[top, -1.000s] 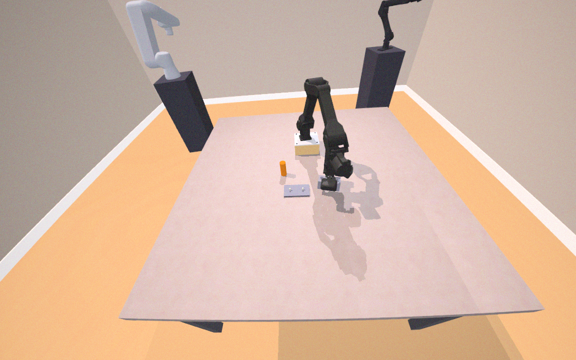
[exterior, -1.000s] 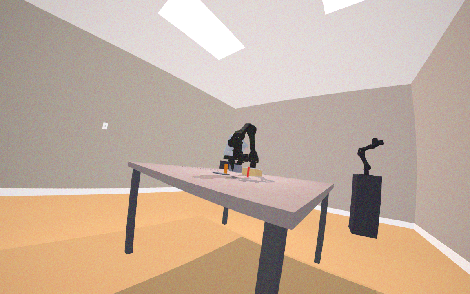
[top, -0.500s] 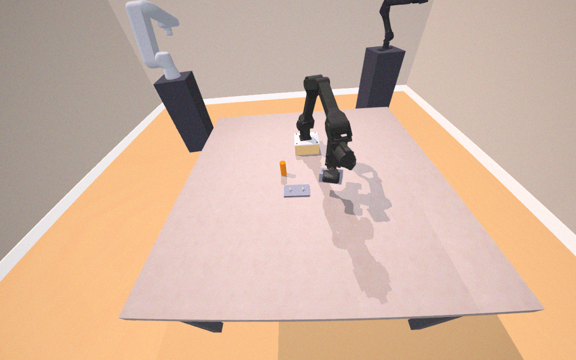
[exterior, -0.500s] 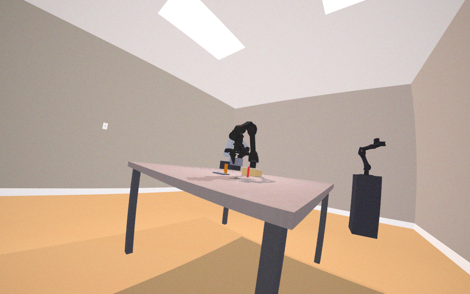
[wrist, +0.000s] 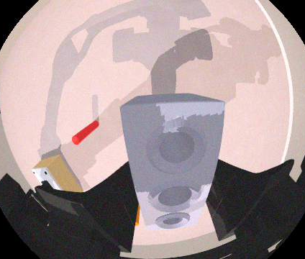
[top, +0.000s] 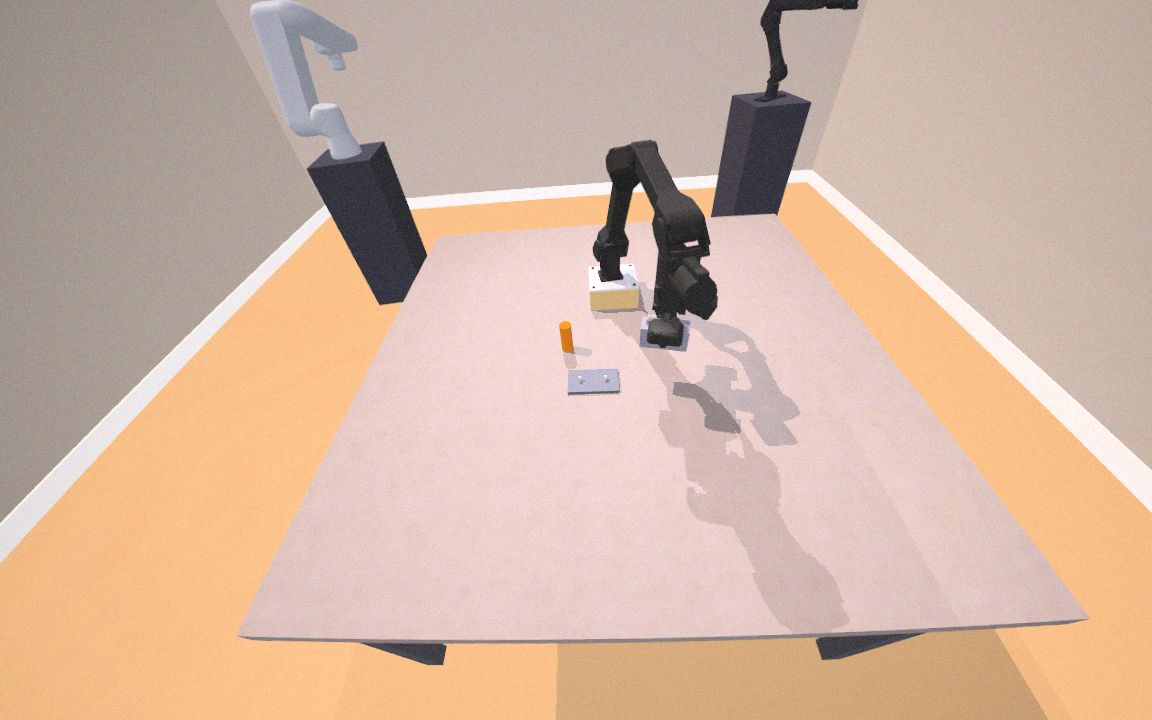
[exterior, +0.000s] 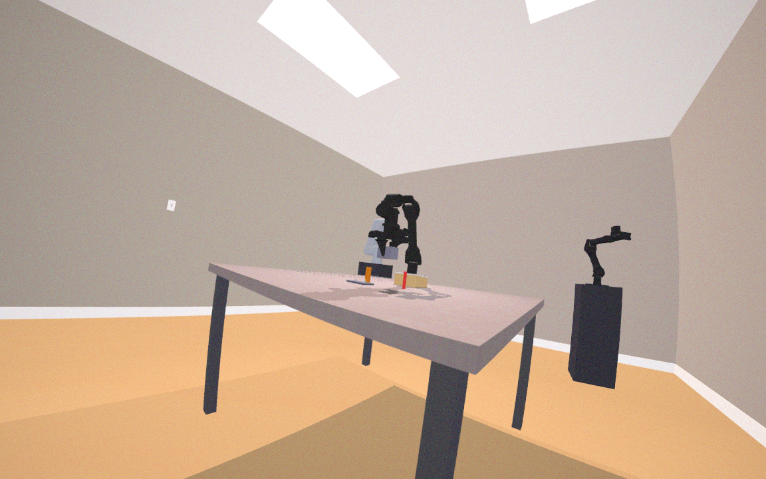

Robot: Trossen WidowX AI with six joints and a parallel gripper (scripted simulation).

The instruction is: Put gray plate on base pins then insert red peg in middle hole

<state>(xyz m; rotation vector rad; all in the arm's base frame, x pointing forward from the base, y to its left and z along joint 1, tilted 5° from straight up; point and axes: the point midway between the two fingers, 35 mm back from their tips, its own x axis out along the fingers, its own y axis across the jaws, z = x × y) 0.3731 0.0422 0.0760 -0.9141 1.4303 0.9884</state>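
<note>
The base is 30 mm behind my gripper tip, 150 mm to the right of it and 130 mm below it. Also, from my gripper tip: orange cylinder (160 mm behind, 200 mm to the right, 100 mm below); then gray plate (30 mm above); then red peg (120 mm behind, 40 mm to the left, 100 mm below).
</note>
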